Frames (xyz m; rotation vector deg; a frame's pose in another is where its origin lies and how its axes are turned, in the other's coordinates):
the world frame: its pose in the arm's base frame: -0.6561 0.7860 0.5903 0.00 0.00 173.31
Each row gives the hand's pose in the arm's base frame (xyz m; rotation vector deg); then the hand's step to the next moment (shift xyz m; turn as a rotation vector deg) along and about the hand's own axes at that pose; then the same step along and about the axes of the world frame.
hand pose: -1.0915 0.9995 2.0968 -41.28 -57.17 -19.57
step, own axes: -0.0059 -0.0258 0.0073 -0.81 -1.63 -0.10
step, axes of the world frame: 0.0206 0.0165 0.0075 1.12 1.43 -0.09
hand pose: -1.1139 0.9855 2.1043 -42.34 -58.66 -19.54
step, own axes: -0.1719 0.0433 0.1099 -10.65 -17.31 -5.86
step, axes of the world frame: 0.1414 -0.0785 -0.1317 9.43 18.46 -4.20
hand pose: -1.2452 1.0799 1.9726 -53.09 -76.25 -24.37
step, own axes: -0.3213 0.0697 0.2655 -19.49 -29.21 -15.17
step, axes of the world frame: 0.2103 -0.1480 -0.3353 12.42 35.21 -8.33
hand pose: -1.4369 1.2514 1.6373 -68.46 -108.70 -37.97
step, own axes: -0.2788 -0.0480 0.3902 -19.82 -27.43 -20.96
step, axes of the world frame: 0.1207 -0.1232 -0.4501 8.35 38.55 -5.34
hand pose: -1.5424 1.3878 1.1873 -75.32 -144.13 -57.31
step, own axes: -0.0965 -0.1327 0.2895 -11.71 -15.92 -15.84
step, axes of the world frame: -0.0017 -0.0584 -0.3276 5.09 24.81 -0.35
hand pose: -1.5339 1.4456 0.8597 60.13 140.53 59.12
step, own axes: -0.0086 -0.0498 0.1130 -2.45 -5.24 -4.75
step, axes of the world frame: -0.0331 -0.0310 -0.1152 2.56 7.02 -0.41
